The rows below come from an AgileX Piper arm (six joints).
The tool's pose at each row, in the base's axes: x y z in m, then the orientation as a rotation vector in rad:
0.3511 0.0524 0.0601 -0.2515 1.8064 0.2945
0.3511 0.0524 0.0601 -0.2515 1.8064 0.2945
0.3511 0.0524 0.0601 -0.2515 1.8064 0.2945
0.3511 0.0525 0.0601 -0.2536 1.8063 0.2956
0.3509 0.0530 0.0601 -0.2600 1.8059 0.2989
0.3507 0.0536 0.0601 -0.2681 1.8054 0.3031
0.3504 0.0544 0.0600 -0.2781 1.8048 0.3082
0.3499 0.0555 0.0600 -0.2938 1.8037 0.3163
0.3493 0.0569 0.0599 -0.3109 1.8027 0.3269
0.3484 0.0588 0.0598 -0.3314 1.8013 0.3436
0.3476 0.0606 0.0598 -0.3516 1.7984 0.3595
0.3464 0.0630 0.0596 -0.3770 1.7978 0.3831
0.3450 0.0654 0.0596 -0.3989 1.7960 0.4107
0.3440 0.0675 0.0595 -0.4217 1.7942 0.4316
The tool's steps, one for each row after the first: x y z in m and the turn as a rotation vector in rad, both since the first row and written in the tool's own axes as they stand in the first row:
0.0000 0.0000 0.0000 0.0000 0.0000 0.0000
0.0000 0.0000 0.0000 0.0000 0.0000 0.0000
0.0000 0.0001 0.0000 -0.0019 0.0002 -0.0008
0.0000 0.0006 0.0000 -0.0075 0.0009 -0.0034
0.0001 0.0013 0.0000 -0.0147 0.0018 -0.0066
0.0002 0.0021 0.0000 -0.0235 0.0029 -0.0106
0.0003 0.0033 -0.0001 -0.0374 0.0046 -0.0168
0.0006 0.0048 -0.0001 -0.0538 0.0066 -0.0226
0.0009 0.0069 -0.0003 -0.0761 0.0091 -0.0275
0.0010 0.0089 -0.0004 -0.0978 0.0101 -0.0327
0.0015 0.0115 -0.0007 -0.1274 0.0147 -0.0369
0.0018 0.0142 -0.0012 -0.1579 0.0176 -0.0367
0.0021 0.0165 -0.0014 -0.1842 0.0210 -0.0407

